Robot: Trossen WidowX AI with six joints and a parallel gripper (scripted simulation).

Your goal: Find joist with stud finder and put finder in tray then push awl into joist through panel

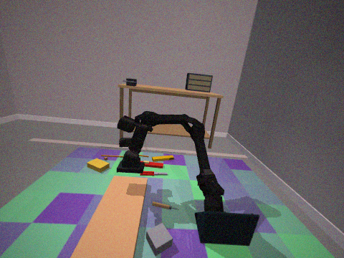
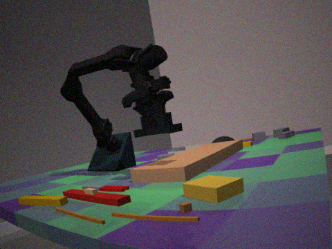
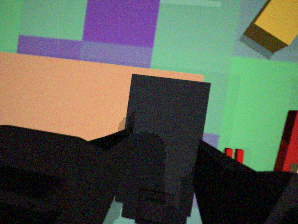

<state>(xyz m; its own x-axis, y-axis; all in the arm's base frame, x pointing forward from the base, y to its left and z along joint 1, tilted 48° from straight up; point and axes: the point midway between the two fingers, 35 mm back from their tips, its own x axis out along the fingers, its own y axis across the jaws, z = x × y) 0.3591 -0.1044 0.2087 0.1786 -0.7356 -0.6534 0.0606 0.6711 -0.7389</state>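
Now: the stud finder 2 cm behind my gripper tip and 2 cm above it. From my gripper tip the other things lie so: yellow block 22 cm ahead, 21 cm to the right, 14 cm below; then awl 19 cm behind, 11 cm to the left, 15 cm below.
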